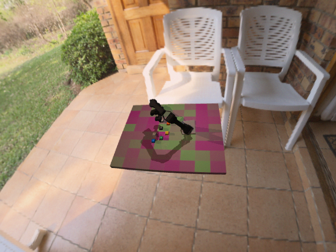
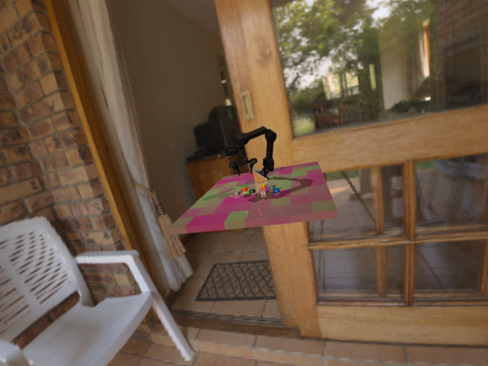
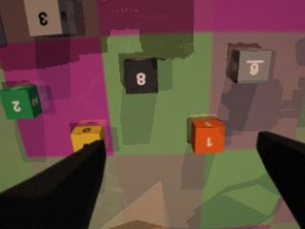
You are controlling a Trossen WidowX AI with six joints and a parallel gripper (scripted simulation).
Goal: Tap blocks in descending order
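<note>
The black block marked 8 is 110 mm below my gripper tip, 30 mm to the left of it and 10 mm ahead of it. The rest, counted from my gripper tip: orange block marked 1: 110 mm below, 60 mm behind, 50 mm to the right; grey block marked 9: 110 mm below, 80 mm to the right, 30 mm ahead; yellow block marked 0: 110 mm below, 80 mm to the left, 70 mm behind.
</note>
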